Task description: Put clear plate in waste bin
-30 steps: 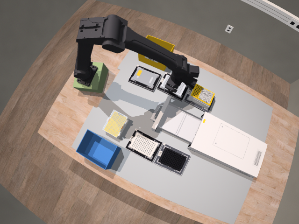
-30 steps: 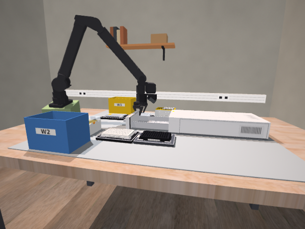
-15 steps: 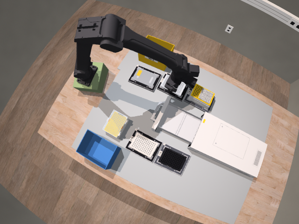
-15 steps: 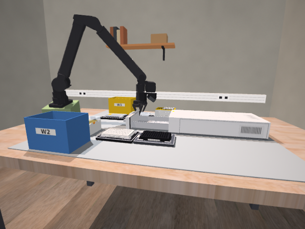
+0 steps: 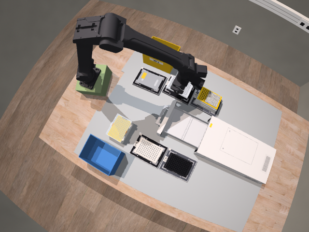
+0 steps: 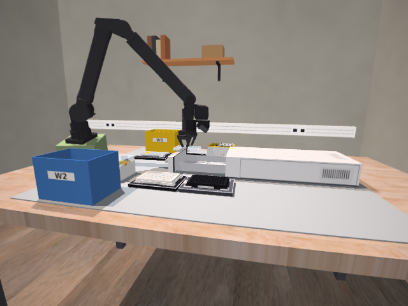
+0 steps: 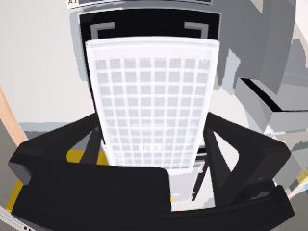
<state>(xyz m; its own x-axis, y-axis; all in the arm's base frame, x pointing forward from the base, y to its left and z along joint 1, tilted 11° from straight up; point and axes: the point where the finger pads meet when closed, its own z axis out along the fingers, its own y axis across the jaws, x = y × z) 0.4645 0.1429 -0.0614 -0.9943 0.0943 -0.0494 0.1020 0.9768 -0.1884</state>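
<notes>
Right now my hand is 40 mm above the black work nest N3. Also, from my hand: yellow tip box: 160 mm ahead, 10 mm to the right, 10 mm above; clear plate: right at my hand; label n1: 100 mm ahead, 40 mm below.
</notes>
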